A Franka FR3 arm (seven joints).
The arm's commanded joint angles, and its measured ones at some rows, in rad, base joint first. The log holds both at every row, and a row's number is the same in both.
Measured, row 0:
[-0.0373 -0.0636 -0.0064 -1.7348 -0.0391 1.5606 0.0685]
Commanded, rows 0 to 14:
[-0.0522 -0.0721 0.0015 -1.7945 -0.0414 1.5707 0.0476]
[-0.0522 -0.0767 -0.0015 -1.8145 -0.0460 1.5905 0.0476]
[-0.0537 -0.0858 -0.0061 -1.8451 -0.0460 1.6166 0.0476]
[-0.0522 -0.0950 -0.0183 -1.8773 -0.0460 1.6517 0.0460]
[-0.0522 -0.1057 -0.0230 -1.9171 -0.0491 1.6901 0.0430]
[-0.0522 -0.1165 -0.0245 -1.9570 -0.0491 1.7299 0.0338]
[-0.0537 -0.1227 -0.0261 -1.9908 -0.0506 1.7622 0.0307]
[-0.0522 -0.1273 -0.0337 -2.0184 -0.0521 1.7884 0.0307]
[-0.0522 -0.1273 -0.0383 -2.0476 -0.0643 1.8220 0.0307]
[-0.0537 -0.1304 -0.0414 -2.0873 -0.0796 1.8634 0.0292]
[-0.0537 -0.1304 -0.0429 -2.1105 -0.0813 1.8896 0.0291]
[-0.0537 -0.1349 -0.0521 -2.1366 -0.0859 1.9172 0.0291]
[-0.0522 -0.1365 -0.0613 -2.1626 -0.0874 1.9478 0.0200]
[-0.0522 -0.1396 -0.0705 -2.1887 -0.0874 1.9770 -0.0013]
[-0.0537 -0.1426 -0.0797 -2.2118 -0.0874 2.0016 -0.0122]
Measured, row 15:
[-0.0468 -0.0918 -0.0580 -2.1015 -0.0765 1.9091 0.0320]
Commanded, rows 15 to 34:
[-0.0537 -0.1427 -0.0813 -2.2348 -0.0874 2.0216 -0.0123]
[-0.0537 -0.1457 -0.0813 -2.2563 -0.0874 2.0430 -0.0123]
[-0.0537 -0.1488 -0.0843 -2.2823 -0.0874 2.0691 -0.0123]
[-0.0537 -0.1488 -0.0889 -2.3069 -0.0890 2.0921 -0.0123]
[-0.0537 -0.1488 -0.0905 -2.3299 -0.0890 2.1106 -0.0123]
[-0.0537 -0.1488 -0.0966 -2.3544 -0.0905 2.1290 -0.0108]
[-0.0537 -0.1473 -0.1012 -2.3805 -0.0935 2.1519 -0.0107]
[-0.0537 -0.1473 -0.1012 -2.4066 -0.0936 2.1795 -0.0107]
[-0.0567 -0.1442 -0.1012 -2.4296 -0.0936 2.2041 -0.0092]
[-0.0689 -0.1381 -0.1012 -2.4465 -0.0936 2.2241 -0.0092]
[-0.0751 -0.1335 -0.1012 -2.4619 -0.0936 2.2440 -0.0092]
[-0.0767 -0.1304 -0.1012 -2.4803 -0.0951 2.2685 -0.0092]
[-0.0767 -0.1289 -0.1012 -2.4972 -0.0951 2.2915 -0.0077]
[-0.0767 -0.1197 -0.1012 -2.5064 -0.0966 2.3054 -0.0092]
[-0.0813 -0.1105 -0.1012 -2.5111 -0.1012 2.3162 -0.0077]
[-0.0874 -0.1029 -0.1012 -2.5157 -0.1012 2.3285 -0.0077]
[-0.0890 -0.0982 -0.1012 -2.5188 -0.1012 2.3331 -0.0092]
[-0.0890 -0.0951 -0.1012 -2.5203 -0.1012 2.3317 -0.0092]
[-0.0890 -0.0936 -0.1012 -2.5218 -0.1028 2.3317 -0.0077]
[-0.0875 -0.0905 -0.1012 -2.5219 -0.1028 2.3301 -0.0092]
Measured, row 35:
[-0.0746 -0.0907 -0.1075 -2.5011 -0.0876 2.3031 -0.0008]
